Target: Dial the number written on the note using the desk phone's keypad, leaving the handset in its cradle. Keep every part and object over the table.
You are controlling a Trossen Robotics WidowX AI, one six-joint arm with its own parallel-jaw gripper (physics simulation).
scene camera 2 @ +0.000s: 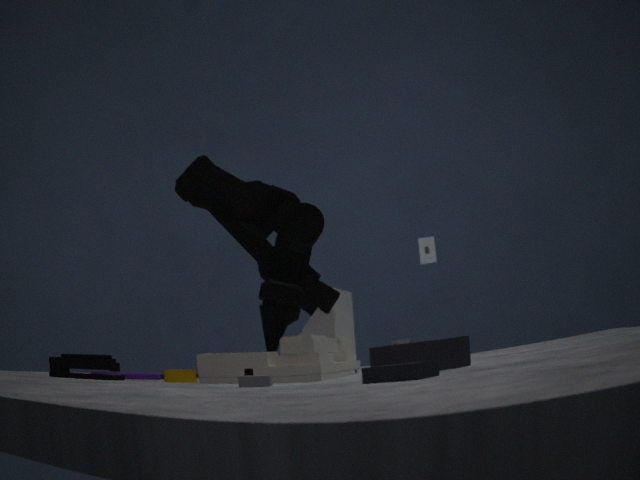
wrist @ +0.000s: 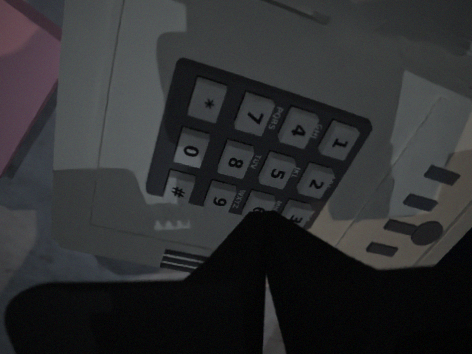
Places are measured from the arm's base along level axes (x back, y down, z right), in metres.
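Pixels of known places: gripper, between the fingertips: (wrist: 261, 224).
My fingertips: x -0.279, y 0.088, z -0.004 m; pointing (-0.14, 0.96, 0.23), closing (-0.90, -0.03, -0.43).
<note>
Ahead of a thing's pixels: the offset from my fingertips to its middle. "spot": to the spot under its first point.
The cream desk phone (scene camera 2: 232, 366) (wrist: 80, 200) stands on the table, with a tall raised part at the right in the scene view. Its dark keypad @(spot: dx +0.024, dy +0.012, dz -0.019 m) (wrist: 215, 135) fills the middle of the wrist view, turned sideways. My gripper (scene camera 2: 272, 349) (wrist: 261, 224) is shut and empty, pointing down over the phone. In the wrist view its tips overlap the lower edge of the 6 key @(dx -0.001, dy +0.010, dz +0.001 m) (wrist: 259, 201), beside the 3 key @(dx -0.015, dy +0.010, dz +0.000 m) (wrist: 296, 212); both keys are partly hidden. Whether the tips touch a key cannot be told. The handset cannot be made out clearly. No note with a readable number shows.
A yellow block @(dx -0.108, dy +0.029, dz +0.100 m) (scene camera 2: 179, 375), a purple stick @(dx -0.069, dy +0.032, dz +0.250 m) (scene camera 2: 142, 376) and a black object @(dx -0.157, dy +0.018, dz +0.266 m) (scene camera 2: 85, 364) lie left of the phone. A small grey block @(dx -0.229, dy +0.032, dz -0.090 m) (scene camera 2: 254, 381) is in front. Dark boxes @(dx -0.151, dy +0.018, dz -0.257 m) (scene camera 2: 429, 352) @(dx -0.274, dy +0.031, dz -0.261 m) (scene camera 2: 398, 373) lie right. A pink object @(spot: dx +0.088, dy +0.029, dz -0.005 m) (wrist: 25, 85) lies beside the phone.
</note>
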